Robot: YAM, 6 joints.
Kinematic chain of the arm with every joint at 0, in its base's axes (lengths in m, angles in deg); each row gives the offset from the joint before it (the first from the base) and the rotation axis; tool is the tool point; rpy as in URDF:
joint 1: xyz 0 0 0.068 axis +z
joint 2: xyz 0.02 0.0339 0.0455 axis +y
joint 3: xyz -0.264 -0.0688 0 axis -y
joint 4: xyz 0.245 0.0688 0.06 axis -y
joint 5: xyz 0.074 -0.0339 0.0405 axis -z
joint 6: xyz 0.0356 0 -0.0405 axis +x
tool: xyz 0 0 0 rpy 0 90 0
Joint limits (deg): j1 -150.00..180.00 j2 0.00..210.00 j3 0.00..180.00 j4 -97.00..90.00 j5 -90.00..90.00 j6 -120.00..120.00
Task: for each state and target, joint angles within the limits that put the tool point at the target. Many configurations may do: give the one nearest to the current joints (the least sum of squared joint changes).
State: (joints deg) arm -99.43 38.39 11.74 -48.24 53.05 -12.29
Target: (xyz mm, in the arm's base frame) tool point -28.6 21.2 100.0
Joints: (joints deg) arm -94.69 33.34 0.00 -93.70 58.14 -12.29
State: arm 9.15 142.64 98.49 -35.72 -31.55 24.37
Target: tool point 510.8 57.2 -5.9
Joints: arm 4.42 155.93 111.58 -25.87 -29.75 24.37
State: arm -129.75 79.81 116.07 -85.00 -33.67 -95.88
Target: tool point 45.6 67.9 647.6
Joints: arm -112.79 60.62 150.36 -56.04 -26.24 -95.88
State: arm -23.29 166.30 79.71 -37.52 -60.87 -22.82
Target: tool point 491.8 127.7 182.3
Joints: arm 10.99 134.55 110.06 -28.73 -62.68 -22.82
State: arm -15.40 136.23 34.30 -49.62 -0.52 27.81
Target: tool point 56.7 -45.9 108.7
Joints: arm -34.59 116.55 22.75 -90.13 9.04 27.81
